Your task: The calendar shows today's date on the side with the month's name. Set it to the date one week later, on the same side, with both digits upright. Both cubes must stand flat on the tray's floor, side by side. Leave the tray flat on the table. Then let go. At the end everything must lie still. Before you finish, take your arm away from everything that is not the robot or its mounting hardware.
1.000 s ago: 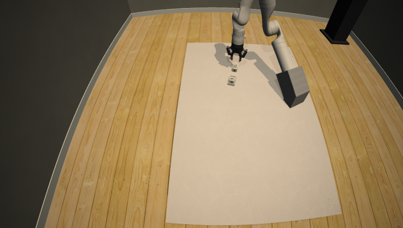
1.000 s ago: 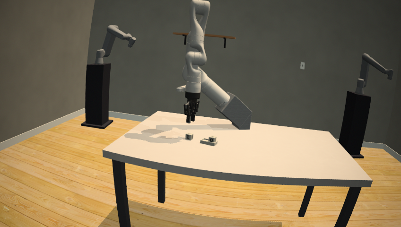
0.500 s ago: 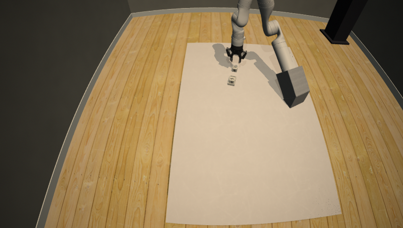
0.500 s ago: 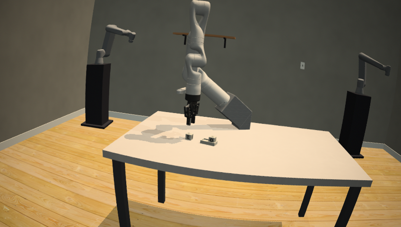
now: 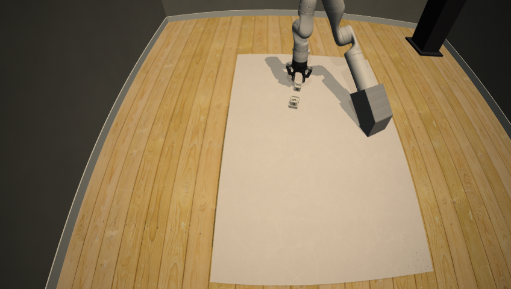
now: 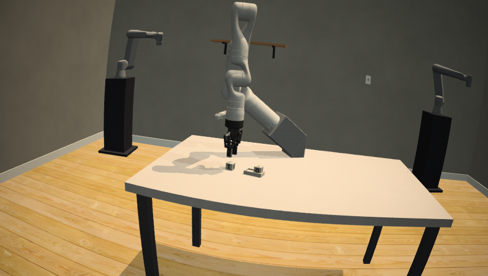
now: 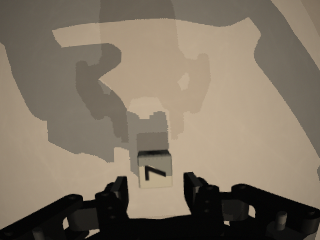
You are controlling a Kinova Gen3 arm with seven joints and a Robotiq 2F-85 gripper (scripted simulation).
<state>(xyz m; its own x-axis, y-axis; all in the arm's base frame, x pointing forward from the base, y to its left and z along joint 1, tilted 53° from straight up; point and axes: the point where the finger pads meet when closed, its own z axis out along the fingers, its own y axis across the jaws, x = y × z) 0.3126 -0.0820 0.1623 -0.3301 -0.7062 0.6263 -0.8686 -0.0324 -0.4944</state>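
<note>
My hand is 60 mm above the white digit cube. From my hand the other things lie so: white calendar tray 40 mm ahead, 100 mm to the left, 70 mm below.
</note>
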